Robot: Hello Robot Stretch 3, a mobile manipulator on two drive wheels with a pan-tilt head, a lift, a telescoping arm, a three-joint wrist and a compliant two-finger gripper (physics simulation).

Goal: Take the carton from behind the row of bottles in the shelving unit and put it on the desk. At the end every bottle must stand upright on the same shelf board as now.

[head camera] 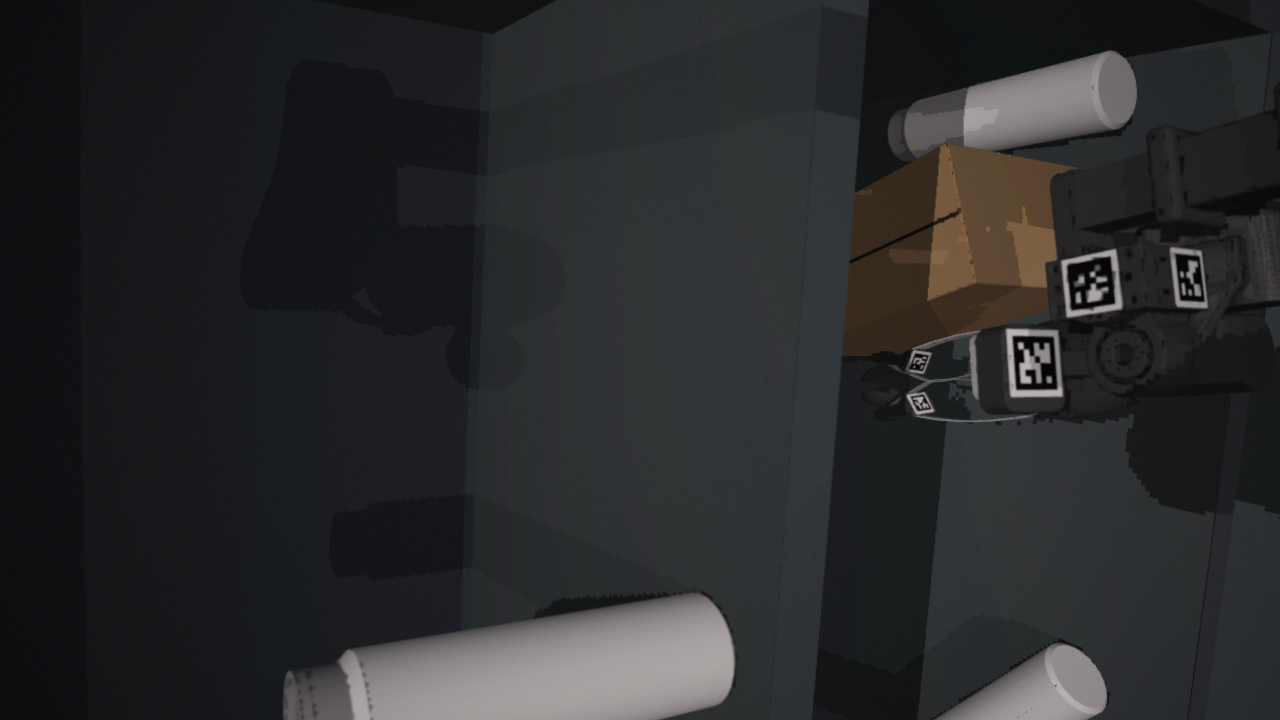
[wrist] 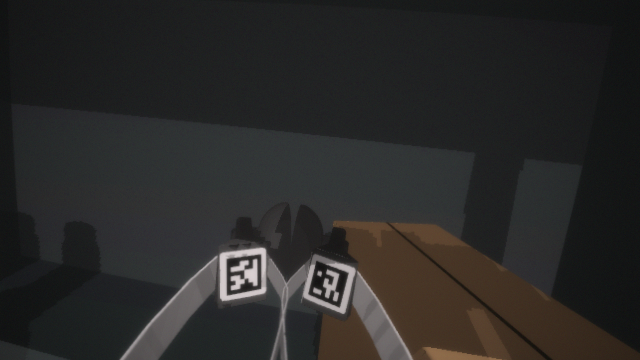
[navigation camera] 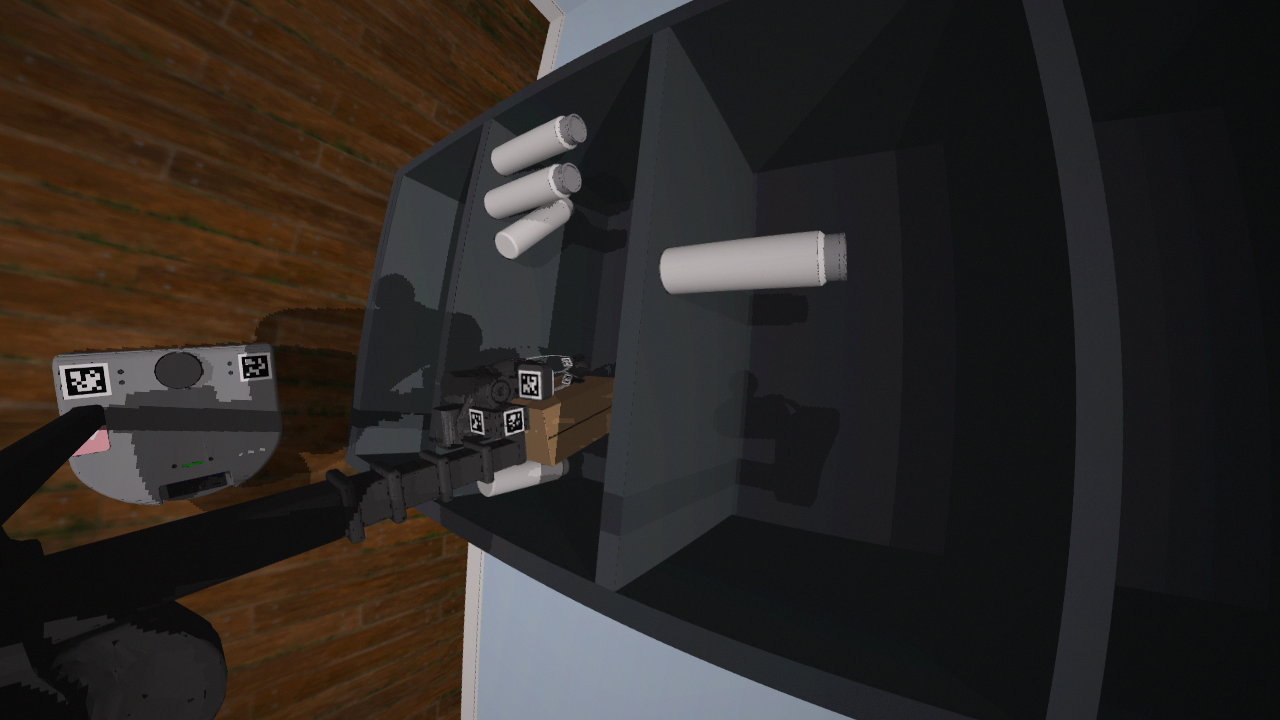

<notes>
I see my gripper [head camera: 867, 388], a brown carton [head camera: 956, 241] and a dark shelving unit [head camera: 331, 331].
The brown carton is seen too in the wrist view [wrist: 437, 290] and in the navigation camera view [navigation camera: 575, 416]. My gripper also shows in the wrist view [wrist: 290, 231] and in the navigation camera view [navigation camera: 586, 367]. The dark shelving unit shows as well in the wrist view [wrist: 140, 140] and in the navigation camera view [navigation camera: 1018, 457].
</notes>
